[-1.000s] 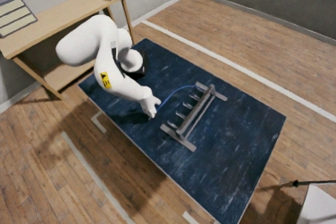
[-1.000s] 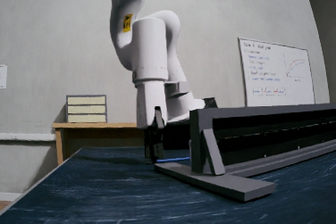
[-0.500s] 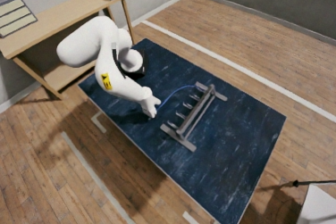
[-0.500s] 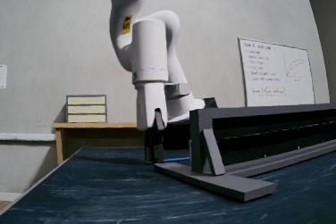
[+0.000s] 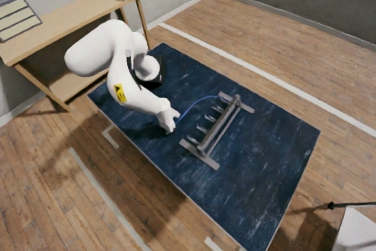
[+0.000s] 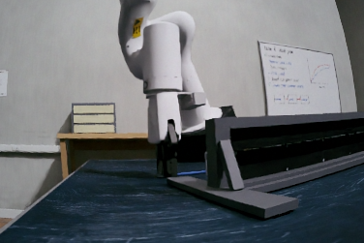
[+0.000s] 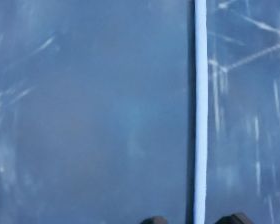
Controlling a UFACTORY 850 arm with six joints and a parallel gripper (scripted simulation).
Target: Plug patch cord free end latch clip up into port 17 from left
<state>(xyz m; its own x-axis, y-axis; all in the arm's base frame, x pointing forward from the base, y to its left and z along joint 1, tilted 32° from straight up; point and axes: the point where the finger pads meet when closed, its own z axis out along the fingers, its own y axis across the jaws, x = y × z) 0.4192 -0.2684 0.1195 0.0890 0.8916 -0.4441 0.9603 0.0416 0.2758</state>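
My hand is 2 cm to the left of the white plug and 2 cm above it.
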